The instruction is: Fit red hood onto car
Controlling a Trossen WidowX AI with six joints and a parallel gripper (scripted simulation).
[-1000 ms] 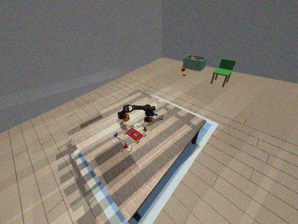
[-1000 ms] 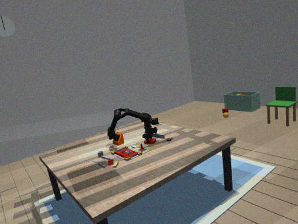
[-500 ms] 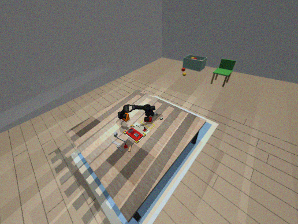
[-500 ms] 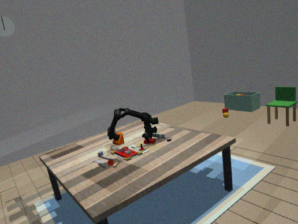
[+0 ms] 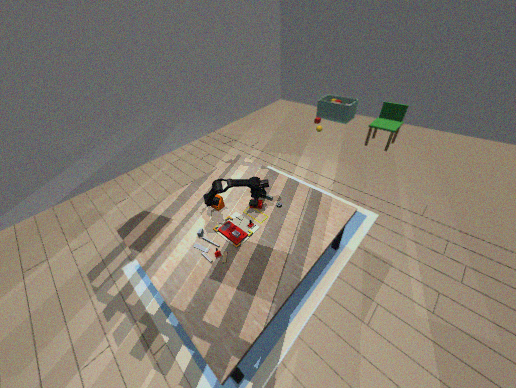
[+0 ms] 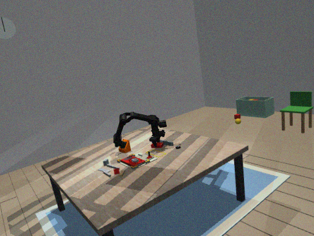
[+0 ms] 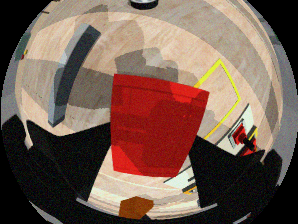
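Right now my gripper tip is 260 mm to the left of the yellow-edged jig and 30 mm above it. Also, from my gripper tip: red hood 10 mm above.
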